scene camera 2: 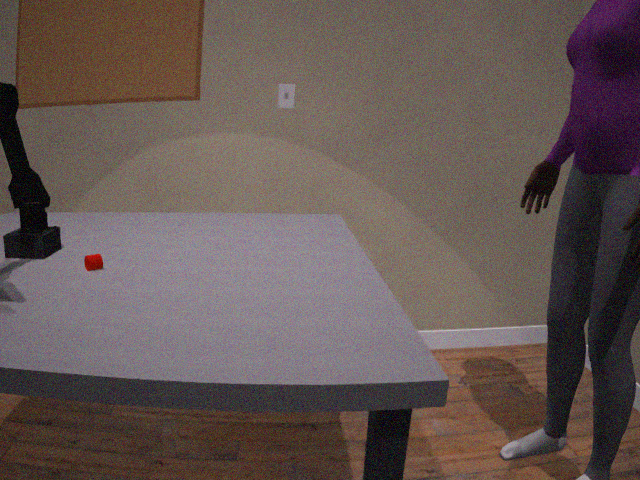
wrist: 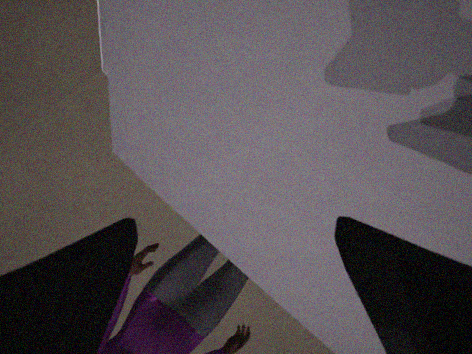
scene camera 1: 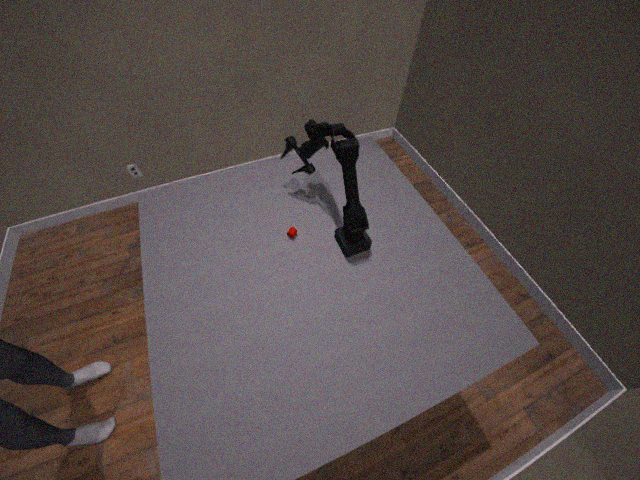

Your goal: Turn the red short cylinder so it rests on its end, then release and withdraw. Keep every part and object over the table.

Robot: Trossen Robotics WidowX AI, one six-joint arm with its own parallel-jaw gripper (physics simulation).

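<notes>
The red short cylinder [scene camera 1: 292, 232] [scene camera 2: 93, 262] lies on its side on the grey table [scene camera 1: 248, 320] [scene camera 2: 232, 310] [wrist: 240, 125], a little away from the arm's base. My gripper [scene camera 1: 287, 163] [wrist: 237, 228] is open, its two black fingers wide apart with nothing between them. It hangs high above the table, near the table's far edge in scene camera 1, well apart from the cylinder. The cylinder does not show in the wrist view, and the gripper is outside scene camera 2's view.
The arm's base [scene camera 1: 353, 241] [scene camera 2: 32, 241] stands on the table near the cylinder. A person [scene camera 2: 594, 155] [wrist: 175, 310] stands on the floor beyond a table edge. The arm's shadow falls on the table. A wall runs close behind the far table edge.
</notes>
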